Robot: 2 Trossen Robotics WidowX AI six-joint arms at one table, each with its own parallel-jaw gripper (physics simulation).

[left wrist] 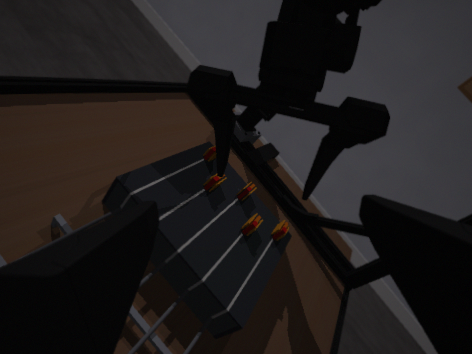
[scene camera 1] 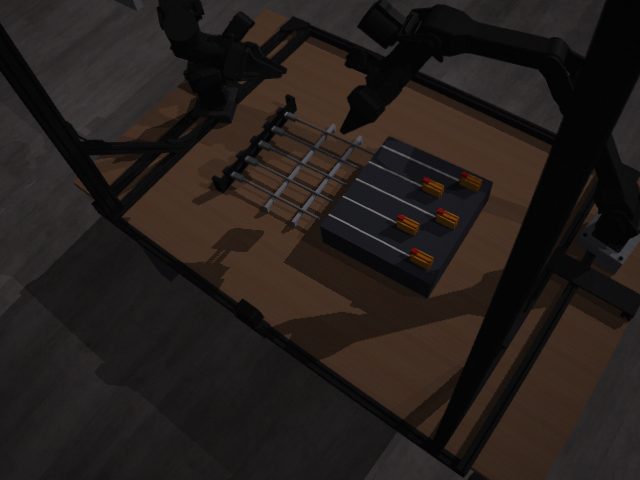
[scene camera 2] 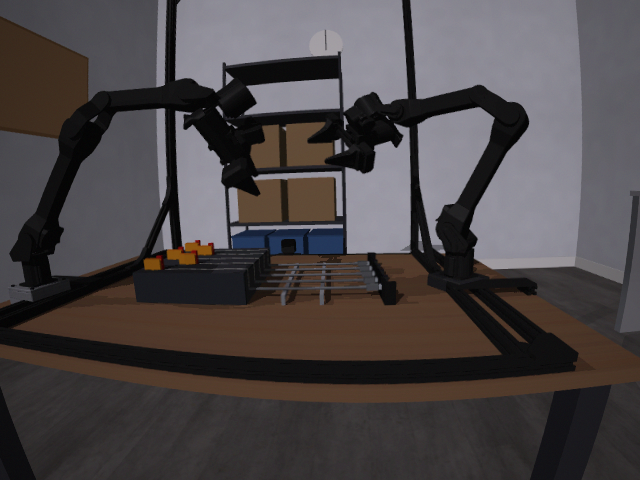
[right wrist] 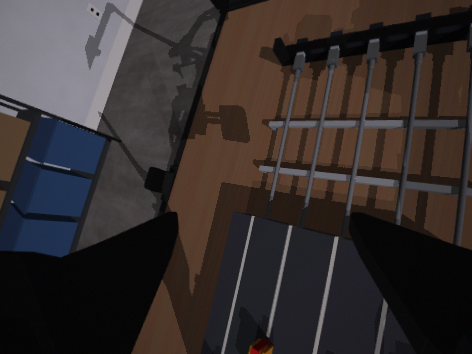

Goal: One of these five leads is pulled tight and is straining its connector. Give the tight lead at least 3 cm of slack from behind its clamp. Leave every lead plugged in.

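Frame: origin at the left arm's base, x right, y back, z down, level; centimetres.
Where they show: left gripper, between the fingertips: (left wrist: 259, 208) (scene camera 1: 284, 73) (scene camera 2: 315, 151); right gripper, between the fingertips: (left wrist: 261, 188) (scene camera 1: 348, 125) (scene camera 2: 257, 185) (right wrist: 263, 221); left arm's base, origin of its link: (scene camera 1: 214, 100) (scene camera 2: 458, 275); right arm's base, origin of its link: (left wrist: 244, 123) (scene camera 1: 612, 233) (scene camera 2: 38, 282).
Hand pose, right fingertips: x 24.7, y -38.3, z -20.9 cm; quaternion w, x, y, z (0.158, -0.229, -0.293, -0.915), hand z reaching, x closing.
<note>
Each offset is from my right fingertips to the top centre of the thing. "spot": to the spot under its first point. Level surfaces: height alone.
Several grey leads (scene camera 1: 279, 197) (right wrist: 357, 150) run from connectors on a black bar (scene camera 1: 223, 181) (scene camera 2: 388, 291) (right wrist: 397, 39) to a dark block (scene camera 1: 372, 258) (scene camera 2: 191, 286) (left wrist: 215, 237) (right wrist: 302, 290). They continue as pale lines along its top to orange clamps with red parts (scene camera 1: 421, 258) (scene camera 2: 153, 264) (left wrist: 281, 230) (right wrist: 260, 347). All look straight; I cannot tell which is tight. My left gripper (scene camera 2: 318, 150) (left wrist: 259, 208) is open and empty, high beyond the bar's far end. My right gripper (scene camera 2: 260, 165) (left wrist: 261, 188) (right wrist: 263, 221) is open and empty, above the block's bar-side edge.
Two light rails {dx +5.4, dy +18.7, dz +21.5 cm} (scene camera 1: 268, 206) {spot: dx +3.5, dy +9.3, dz +21.5 cm} (right wrist: 295, 172) cross beneath the leads between bar and block. A black metal frame (scene camera 2: 330, 369) runs around the wooden table {dz +23.6 cm} (scene camera 2: 310, 330), with dark uprights at its corners. A shelf unit with boxes stands behind in scene camera 2.
</note>
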